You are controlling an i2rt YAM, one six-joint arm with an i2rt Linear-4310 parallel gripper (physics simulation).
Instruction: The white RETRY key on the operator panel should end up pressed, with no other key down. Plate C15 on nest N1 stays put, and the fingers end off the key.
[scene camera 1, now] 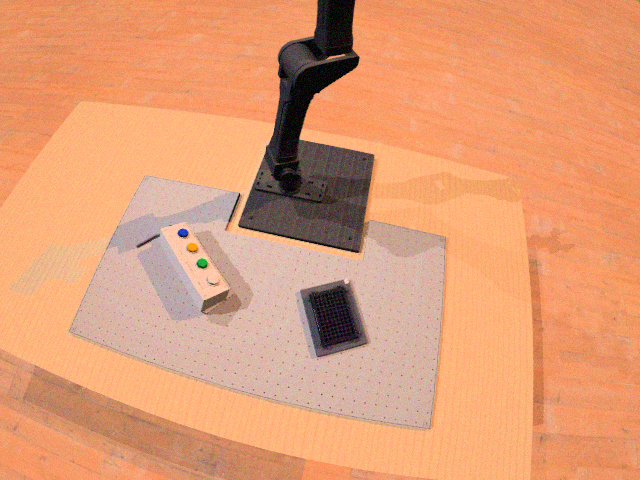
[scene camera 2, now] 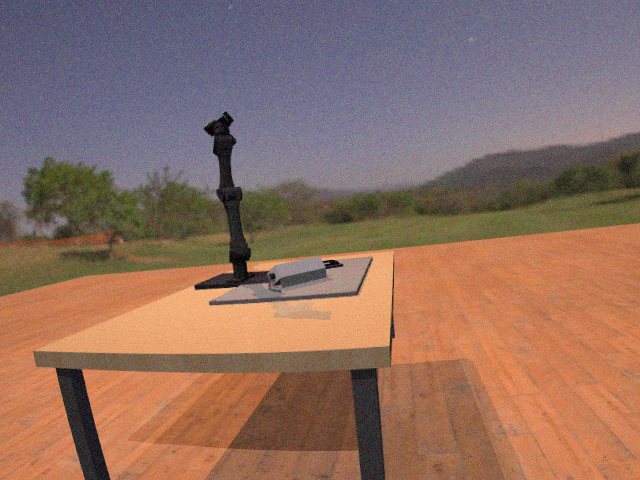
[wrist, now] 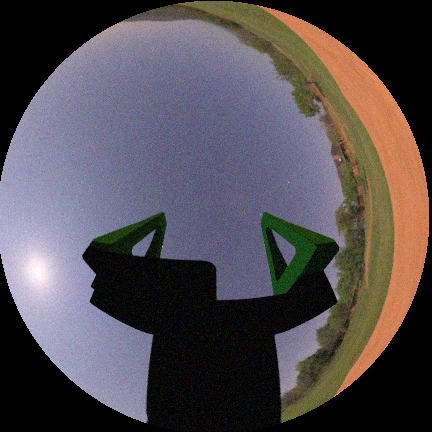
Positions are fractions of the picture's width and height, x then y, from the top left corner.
Labels:
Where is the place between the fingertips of my gripper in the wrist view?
0.49,0.50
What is my gripper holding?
Nothing.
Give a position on a button box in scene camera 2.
0.44,0.57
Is my gripper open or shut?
Open.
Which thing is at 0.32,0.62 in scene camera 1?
A button box.

